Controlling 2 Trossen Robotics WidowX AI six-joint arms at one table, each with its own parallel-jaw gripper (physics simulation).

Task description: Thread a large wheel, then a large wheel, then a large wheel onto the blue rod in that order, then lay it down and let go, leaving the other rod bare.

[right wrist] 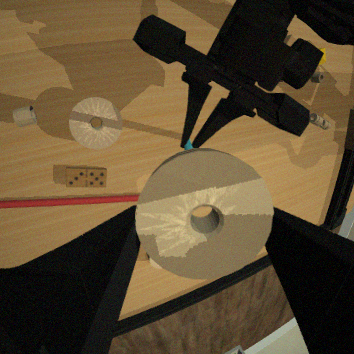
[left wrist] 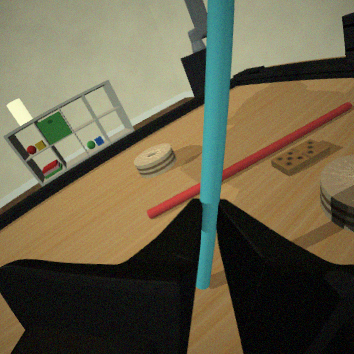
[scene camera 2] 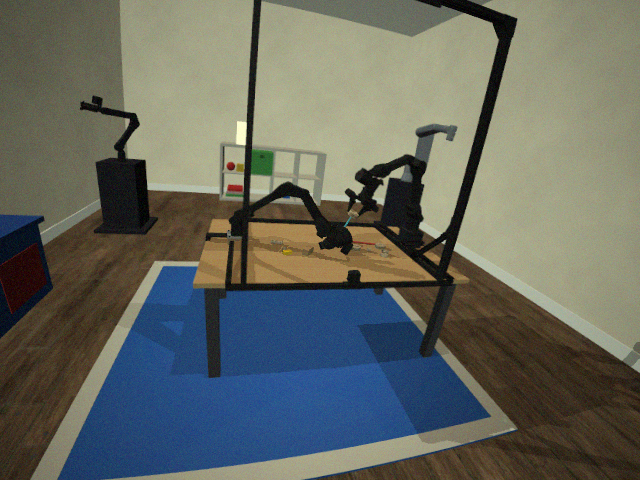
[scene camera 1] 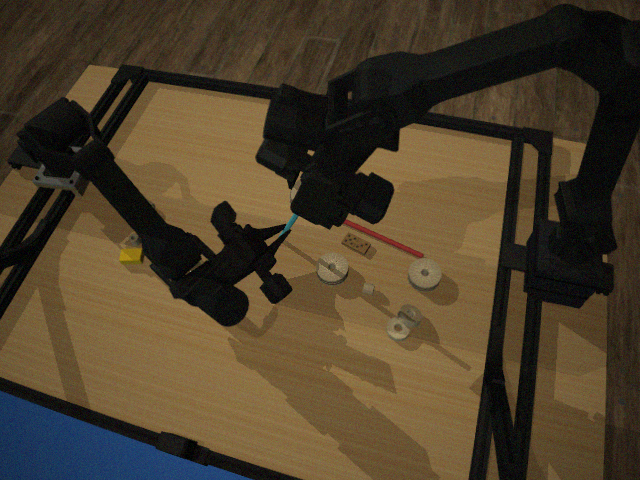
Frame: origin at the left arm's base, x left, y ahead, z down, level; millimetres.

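Seen in the pictures: left gripper, fingertip midpoint: (right wrist: 185, 148) (left wrist: 207, 206) (scene camera 1: 288, 227); right gripper, fingertip midpoint: (right wrist: 201, 213) (scene camera 2: 352, 214); left arm's base, origin of the base link: (scene camera 2: 237, 233); right arm's base, origin of the base link: (scene camera 2: 412, 229) (scene camera 1: 570, 249).
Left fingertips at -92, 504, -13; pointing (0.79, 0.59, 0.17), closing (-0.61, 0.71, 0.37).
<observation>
Offsets run from my left fingertips to a thing's top centre, as dx, dy, dz.
My left gripper (scene camera 1: 285, 231) (left wrist: 207, 206) is shut on the blue rod (scene camera 1: 291, 222) (scene camera 2: 348, 221) (left wrist: 218, 100) near its lower end, holding it above the table; no wheel shows on its visible part. My right gripper (right wrist: 201, 213) is shut on a large wheel @[-23, +52, -158] (right wrist: 170, 230) (scene camera 2: 353, 212) above the left gripper. The wheel covers most of the rod in the right wrist view; no rod shows in its hole. Two large wheels @[-48, +85, +30] (scene camera 1: 332, 267) @[-36, +244, +30] (scene camera 1: 424, 273) lie flat on the table; another pale wheel @[+178, +54, +30] (left wrist: 155, 161) lies beyond the bare red rod @[+47, +114, +41] (scene camera 1: 385, 239) (left wrist: 275, 146) (right wrist: 70, 202).
A domino @[+12, +118, +42] (scene camera 1: 356, 243) (left wrist: 300, 157) lies beside the red rod. A small pale cylinder @[-76, +152, +32] (scene camera 1: 368, 288) and two small wheels @[-139, +210, +37] (scene camera 1: 398, 328) @[-117, +226, +19] (scene camera 1: 409, 314) lie nearer the front. A yellow block @[-78, -288, +35] (scene camera 1: 131, 255) lies at the left. A black frame (scene camera 1: 206, 84) borders the table.
</observation>
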